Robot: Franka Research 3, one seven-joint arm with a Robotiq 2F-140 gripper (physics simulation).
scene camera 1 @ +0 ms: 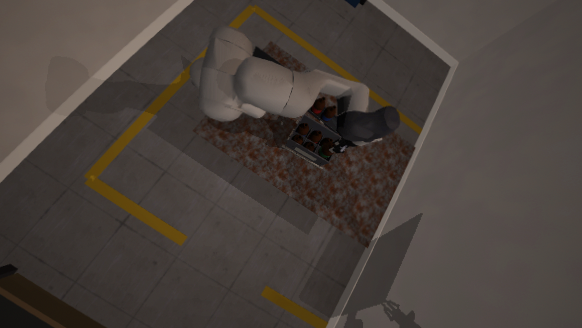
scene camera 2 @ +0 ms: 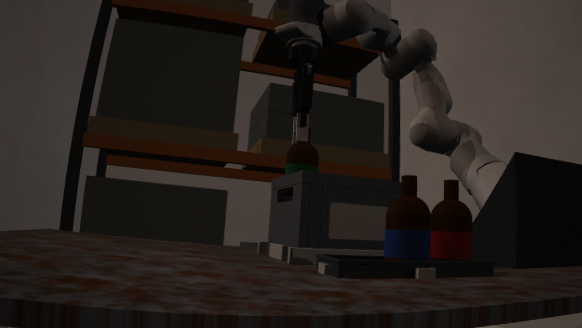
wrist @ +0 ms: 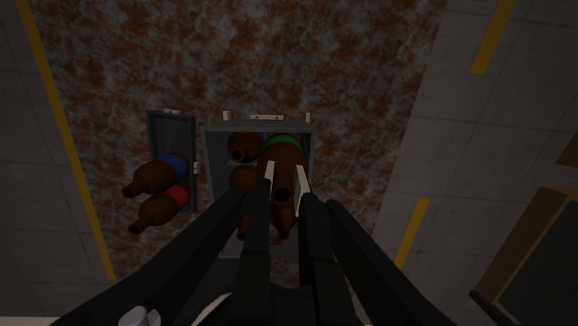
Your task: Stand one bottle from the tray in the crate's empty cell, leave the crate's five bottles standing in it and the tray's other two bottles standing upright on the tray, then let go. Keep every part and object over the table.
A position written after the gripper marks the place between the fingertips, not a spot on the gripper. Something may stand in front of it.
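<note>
A red-label bottle (scene camera 2: 451, 220) stands in the scene with a blue-label bottle (scene camera 2: 408, 219) and a green-label bottle (scene camera 2: 301, 156). The wrist view shows a blue-label bottle (wrist: 245, 147) and a green-label bottle (wrist: 282, 218), together with the gripper (wrist: 283, 173).
</note>
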